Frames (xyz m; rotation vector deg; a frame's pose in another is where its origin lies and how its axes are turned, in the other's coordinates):
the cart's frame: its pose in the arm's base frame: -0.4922 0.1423 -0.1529 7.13 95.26 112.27
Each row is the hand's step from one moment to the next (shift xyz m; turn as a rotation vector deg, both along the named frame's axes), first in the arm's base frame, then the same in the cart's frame.
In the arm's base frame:
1: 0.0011 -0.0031 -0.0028 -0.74 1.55 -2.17
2: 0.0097 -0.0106 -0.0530 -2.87 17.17 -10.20
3: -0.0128 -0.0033 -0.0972 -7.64 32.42 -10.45
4: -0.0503 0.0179 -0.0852 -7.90 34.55 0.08
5: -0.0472 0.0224 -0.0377 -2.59 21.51 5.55
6: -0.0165 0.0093 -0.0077 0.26 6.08 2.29
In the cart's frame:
1: -0.0016 -0.0028 -0.0029 1.95 -1.88 0.57
2: 0.0018 -0.0521 -0.0173 13.30 -9.76 11.62
3: 0.0364 -0.0859 -0.0302 24.50 -9.42 23.01
4: 0.0744 -0.0631 -0.0244 22.76 0.33 27.16
5: 0.0606 -0.0202 -0.0084 10.68 4.52 19.12
6: 0.0203 -0.0020 -0.0004 1.98 1.60 5.98

